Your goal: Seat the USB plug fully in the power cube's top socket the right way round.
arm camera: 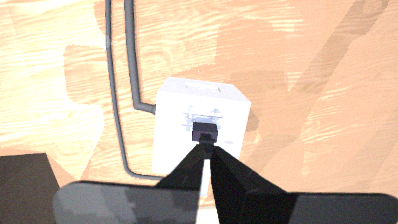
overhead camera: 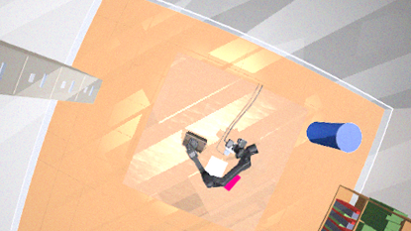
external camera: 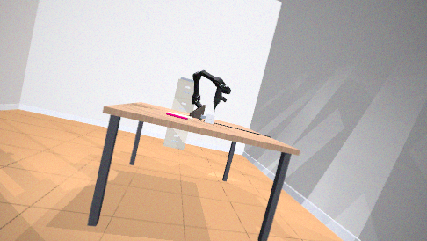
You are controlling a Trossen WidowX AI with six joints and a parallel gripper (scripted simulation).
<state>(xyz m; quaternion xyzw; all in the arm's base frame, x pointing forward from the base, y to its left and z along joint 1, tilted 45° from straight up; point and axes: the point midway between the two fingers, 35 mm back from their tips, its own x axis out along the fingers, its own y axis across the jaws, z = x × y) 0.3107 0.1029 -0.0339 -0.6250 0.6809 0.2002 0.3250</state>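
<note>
The USB plug is 20 mm below my gripper tip. Round my gripper tip: flat pink object 310 mm to the right, 140 mm ahead, 130 mm below.
</note>
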